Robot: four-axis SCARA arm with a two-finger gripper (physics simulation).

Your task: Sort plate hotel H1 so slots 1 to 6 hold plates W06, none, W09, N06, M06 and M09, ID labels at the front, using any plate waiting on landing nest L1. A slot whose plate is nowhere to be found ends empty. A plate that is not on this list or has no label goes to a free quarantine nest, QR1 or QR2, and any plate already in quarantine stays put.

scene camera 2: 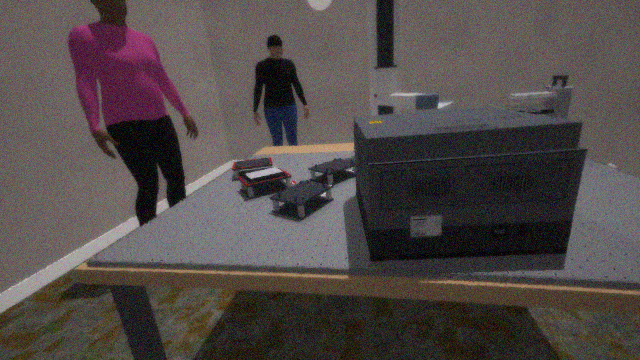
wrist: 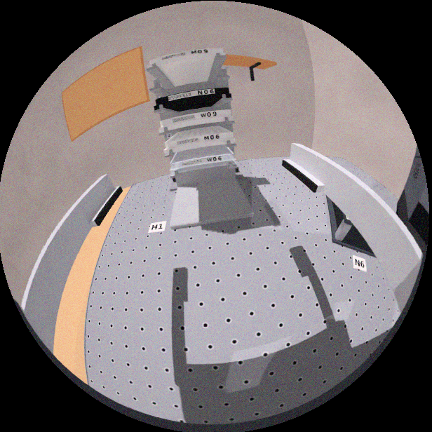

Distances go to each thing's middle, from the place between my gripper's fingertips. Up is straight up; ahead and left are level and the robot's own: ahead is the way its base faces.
Right now my hand is 20 mm short of the black plate (wrist: 191, 99), 130 mm to the right of it and 60 mm below it.
